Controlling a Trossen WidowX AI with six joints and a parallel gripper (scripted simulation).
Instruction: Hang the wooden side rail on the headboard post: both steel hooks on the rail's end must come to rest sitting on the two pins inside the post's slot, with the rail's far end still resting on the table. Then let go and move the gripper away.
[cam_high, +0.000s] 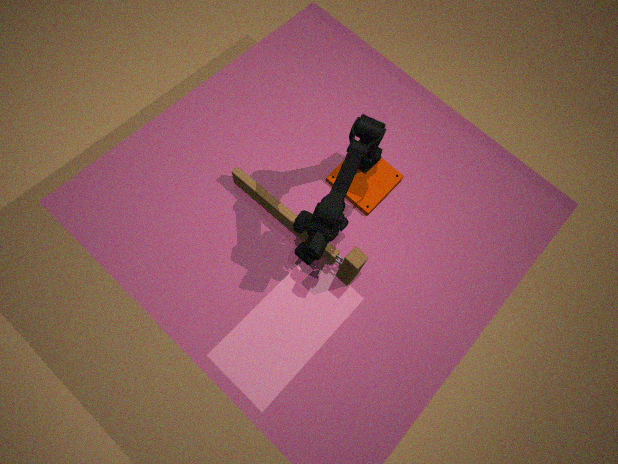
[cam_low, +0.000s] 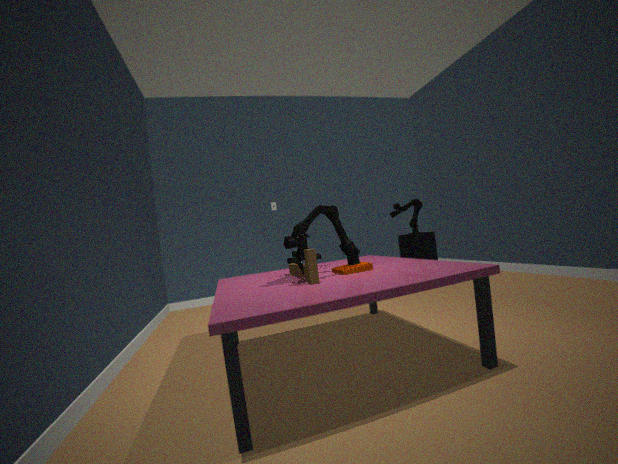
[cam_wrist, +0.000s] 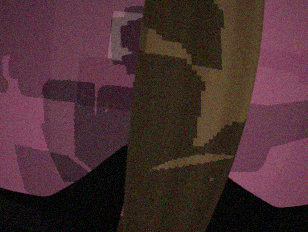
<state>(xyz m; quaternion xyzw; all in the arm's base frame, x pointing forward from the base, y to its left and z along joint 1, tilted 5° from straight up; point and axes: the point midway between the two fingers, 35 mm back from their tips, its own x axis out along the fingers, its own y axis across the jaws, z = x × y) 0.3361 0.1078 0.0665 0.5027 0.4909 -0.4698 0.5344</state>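
My gripper tip is 1 cm past the headboard post, 12 cm to the right of it and 4 cm below it.
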